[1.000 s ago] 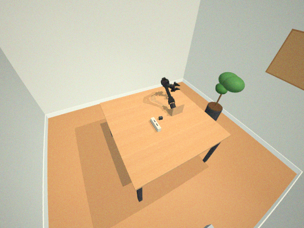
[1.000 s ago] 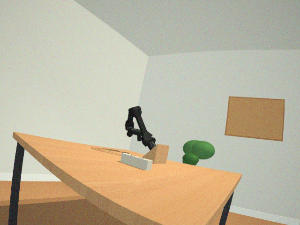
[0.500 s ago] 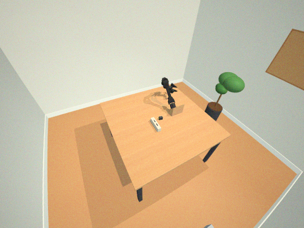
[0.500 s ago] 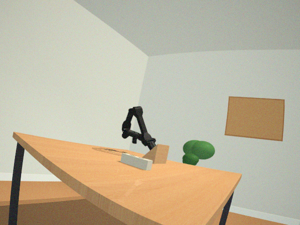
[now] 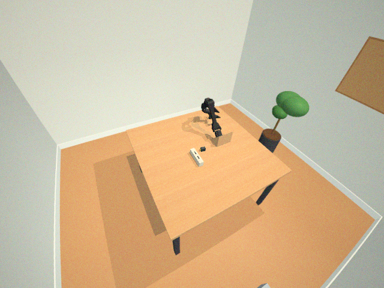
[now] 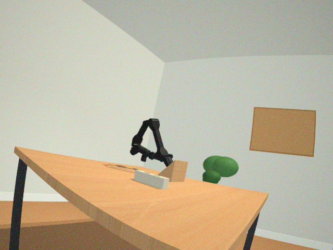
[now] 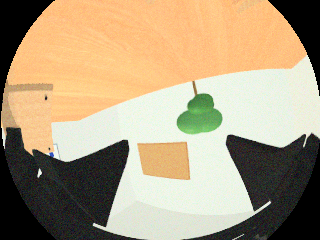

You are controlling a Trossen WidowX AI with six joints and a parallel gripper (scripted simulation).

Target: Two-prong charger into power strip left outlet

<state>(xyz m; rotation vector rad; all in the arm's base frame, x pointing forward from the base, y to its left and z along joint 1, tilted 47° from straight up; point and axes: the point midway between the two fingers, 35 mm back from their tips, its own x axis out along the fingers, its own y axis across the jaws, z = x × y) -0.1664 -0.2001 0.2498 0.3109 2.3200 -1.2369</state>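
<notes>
Now: the two-prong charger 420 mm ahead of my gripper tip, 340 mm to the left of it and 110 mm below it.
</notes>
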